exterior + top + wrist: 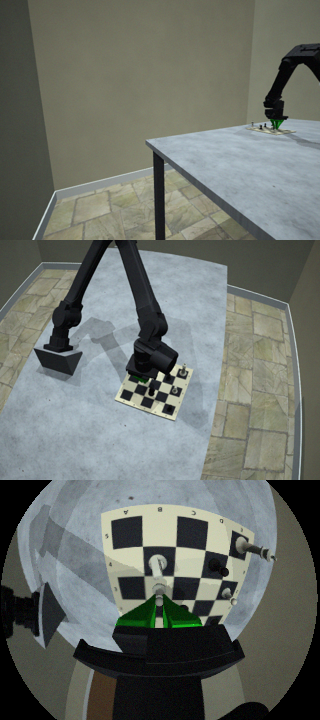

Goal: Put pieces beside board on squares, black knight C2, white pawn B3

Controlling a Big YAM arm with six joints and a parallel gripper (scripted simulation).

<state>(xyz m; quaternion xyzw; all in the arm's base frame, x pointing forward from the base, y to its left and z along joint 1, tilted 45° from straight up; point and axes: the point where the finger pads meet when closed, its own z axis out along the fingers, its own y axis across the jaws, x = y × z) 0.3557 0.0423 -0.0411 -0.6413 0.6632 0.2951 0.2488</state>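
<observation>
The chessboard lies 40 mm ahead of my hand, 10 mm to the left of it and 20 mm below it. The rest, counted from my hand: tall white piece (120 mm ahead, 80 mm to the left, 10 mm above); then black knight (40 mm ahead, 30 mm to the right).
</observation>
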